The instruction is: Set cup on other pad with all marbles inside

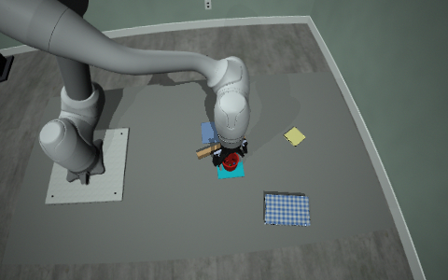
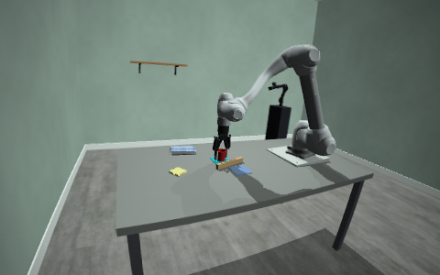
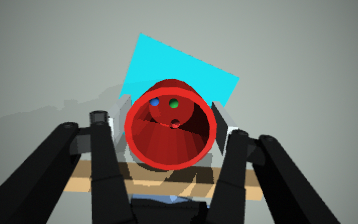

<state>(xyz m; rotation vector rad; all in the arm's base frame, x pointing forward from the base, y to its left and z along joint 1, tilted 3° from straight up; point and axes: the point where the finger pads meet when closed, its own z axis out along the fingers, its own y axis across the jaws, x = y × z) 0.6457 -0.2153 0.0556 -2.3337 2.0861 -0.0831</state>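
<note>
My gripper is now 2 cm above the red cup. The rest, counted from my hand: wooden rail (9 cm to the left, 3 cm below, 1 cm behind).
</note>
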